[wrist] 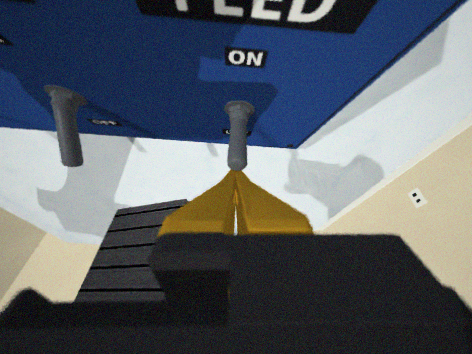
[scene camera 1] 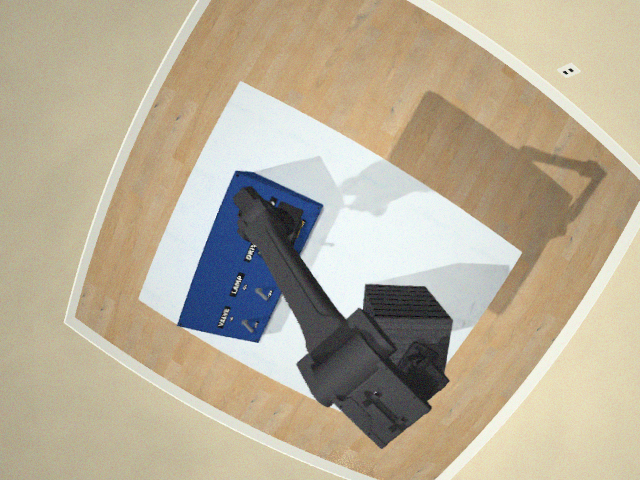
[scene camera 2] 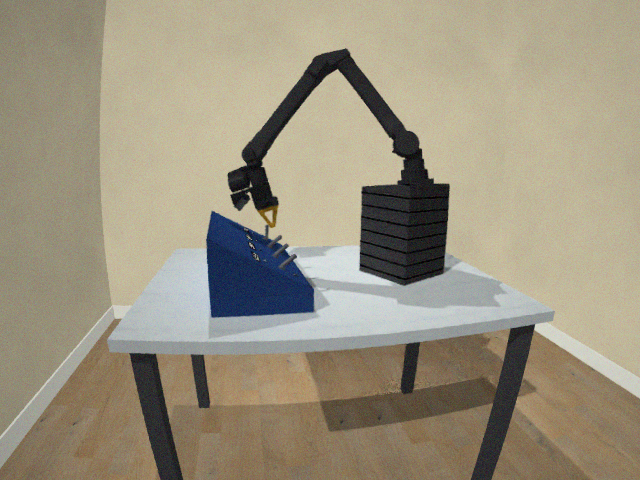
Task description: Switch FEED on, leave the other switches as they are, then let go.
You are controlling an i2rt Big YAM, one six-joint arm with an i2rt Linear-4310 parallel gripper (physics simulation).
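Places are measured from the arm's base along level axes (x up, y back, z right), in centimetres.
Pixels of known places: gripper, fingertip midpoint: (wrist: pixel 235 176) (scene camera 1: pixel 298 225) (scene camera 2: pixel 273 227); arm's base at its link origin: (scene camera 1: pixel 414 365) (scene camera 2: pixel 415 184).
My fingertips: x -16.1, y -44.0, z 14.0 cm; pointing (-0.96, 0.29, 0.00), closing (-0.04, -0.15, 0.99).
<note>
Ahead of a thing's pixels: the offset from my fingertips to its top centre. "spot": to the spot under its first point. Level surfaces: height alone.
The blue sloped panel (scene camera 1: pixel 206 268) (scene camera 2: pixel 248 289) (wrist: pixel 165 60) carries several grey lever switches. The FEED lever @(dx +1.0, dy -2.2, dz -0.2 cm) (scene camera 2: pixel 266 230) (wrist: pixel 237 135) is at the far end in scene camera 2 and stands more upright than its neighbours. Its ON label @(spot: dx -1.8, dy -6.8, dz -0.6 cm) (wrist: pixel 245 58) is visible; its lower label is partly behind the lever. The DRIVE lever @(dx -0.3, dy +0.0, dz -12.1 cm) (scene camera 2: pixel 275 241) (wrist: pixel 67 132), LAMP lever @(dx -0.3, dy +1.0, dz -24.0 cm) (scene camera 1: pixel 262 293) (scene camera 2: pixel 280 250) and VALVE lever @(dx -0.3, dy +1.9, dz -36.0 cm) (scene camera 1: pixel 248 324) (scene camera 2: pixel 288 260) lean downslope. My gripper (scene camera 2: pixel 272 226) (wrist: pixel 235 176) is shut and empty, its tips right at the FEED lever's free end; contact is unclear. The arm hides FEED in scene camera 1.
The panel stands on a white table @(dx -13.4 cm) (scene camera 1: pixel 217 139) (scene camera 2: pixel 361 330). The arm's dark ribbed pedestal (scene camera 1: pixel 408 304) (scene camera 2: pixel 403 232) (wrist: pixel 130 250) stands on the downslope side of the panel. The DRIVE lever is beside FEED, to the left in the wrist view.
</note>
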